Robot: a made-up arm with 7 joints. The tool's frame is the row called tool. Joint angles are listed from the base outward.
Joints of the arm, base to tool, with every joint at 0 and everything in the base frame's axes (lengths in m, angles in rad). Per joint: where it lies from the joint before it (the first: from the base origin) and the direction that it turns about. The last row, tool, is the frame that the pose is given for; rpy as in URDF.
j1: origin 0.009 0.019 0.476 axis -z
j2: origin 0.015 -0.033 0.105 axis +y
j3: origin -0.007 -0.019 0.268 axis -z
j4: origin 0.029 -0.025 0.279 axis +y
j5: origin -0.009 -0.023 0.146 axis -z
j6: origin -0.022 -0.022 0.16 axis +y
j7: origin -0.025 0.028 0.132 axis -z
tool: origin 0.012 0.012 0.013 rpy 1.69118 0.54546 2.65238
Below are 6 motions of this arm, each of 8 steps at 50 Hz.
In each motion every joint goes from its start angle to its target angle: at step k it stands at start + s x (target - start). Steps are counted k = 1, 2, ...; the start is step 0. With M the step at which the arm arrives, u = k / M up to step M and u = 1 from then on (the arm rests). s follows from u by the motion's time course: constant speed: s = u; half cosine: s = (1 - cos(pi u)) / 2; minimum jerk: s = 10 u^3 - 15 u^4 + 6 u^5.
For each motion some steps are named. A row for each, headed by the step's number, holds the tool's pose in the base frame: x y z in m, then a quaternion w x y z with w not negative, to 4 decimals.
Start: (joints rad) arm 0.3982 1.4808 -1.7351 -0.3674 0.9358 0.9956 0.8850
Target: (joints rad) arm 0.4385 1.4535 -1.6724 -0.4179 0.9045 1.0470 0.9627
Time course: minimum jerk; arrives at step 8
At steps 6, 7, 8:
6: 0.8190 -0.4827 0.5626 0.5087 -0.4991 -0.6310 -0.3065
7: 0.8158 -0.4869 0.5648 0.5070 -0.5013 -0.6316 -0.3046
8: 0.8152 -0.4877 0.5652 0.5066 -0.5017 -0.6317 -0.3042

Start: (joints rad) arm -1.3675 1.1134 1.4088 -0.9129 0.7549 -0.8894 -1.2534
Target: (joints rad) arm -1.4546 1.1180 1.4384 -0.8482 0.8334 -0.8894 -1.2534
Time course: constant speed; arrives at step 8
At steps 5, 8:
5: -0.1667 0.7151 0.8698 0.2563 -0.7534 0.5806 -0.1720
8: -0.1814 0.7219 0.8672 0.2665 -0.7485 0.5815 -0.1749

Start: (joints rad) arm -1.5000 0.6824 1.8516 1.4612 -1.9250 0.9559 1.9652
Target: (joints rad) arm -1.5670 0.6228 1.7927 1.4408 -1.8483 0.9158 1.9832
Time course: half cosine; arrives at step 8
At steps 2, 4, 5, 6, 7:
2: 0.5029 0.3229 1.1212 0.1510 -0.1679 -0.9742 0.0050
4: 0.4980 0.3292 1.1234 0.1512 -0.1562 -0.9760 0.0113
5: 0.4953 0.3327 1.1247 0.1510 -0.1498 -0.9770 0.0147
6: 0.4930 0.3356 1.1257 0.1508 -0.1443 -0.9778 0.0176
7: 0.4914 0.3375 1.1265 0.1505 -0.1405 -0.9784 0.0195

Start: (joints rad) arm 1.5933 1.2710 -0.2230 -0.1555 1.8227 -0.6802 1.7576
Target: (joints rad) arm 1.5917 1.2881 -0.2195 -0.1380 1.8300 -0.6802 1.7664
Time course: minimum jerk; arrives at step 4
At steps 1, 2, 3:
1: 0.0057 -0.8951 0.9015 0.0862 0.3315 -0.0238 -0.9392
2: 0.0069 -0.8985 0.8924 0.0841 0.3288 -0.0181 -0.9405
3: 0.0082 -0.9018 0.8833 0.0819 0.3261 -0.0124 -0.9417

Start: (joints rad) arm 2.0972 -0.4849 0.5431 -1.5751 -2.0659 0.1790 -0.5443
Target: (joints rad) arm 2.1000 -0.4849 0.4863 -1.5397 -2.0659 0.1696 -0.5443
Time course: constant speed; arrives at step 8
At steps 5, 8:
5: 0.3883 0.4923 0.8614 0.2594 -0.3517 -0.8938 0.1003
8: 0.3839 0.5014 0.8654 0.2596 -0.3393 -0.8989 0.0968

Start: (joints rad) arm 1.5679 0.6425 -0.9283 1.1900 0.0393 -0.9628 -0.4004
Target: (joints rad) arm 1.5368 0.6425 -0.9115 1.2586 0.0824 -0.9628 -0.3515
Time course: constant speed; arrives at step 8
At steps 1, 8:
1: 0.2048 -0.6533 1.1266 0.2617 0.2750 0.5366 0.7536
8: 0.2370 -0.6438 1.1052 0.2287 0.3075 0.5529 0.7399

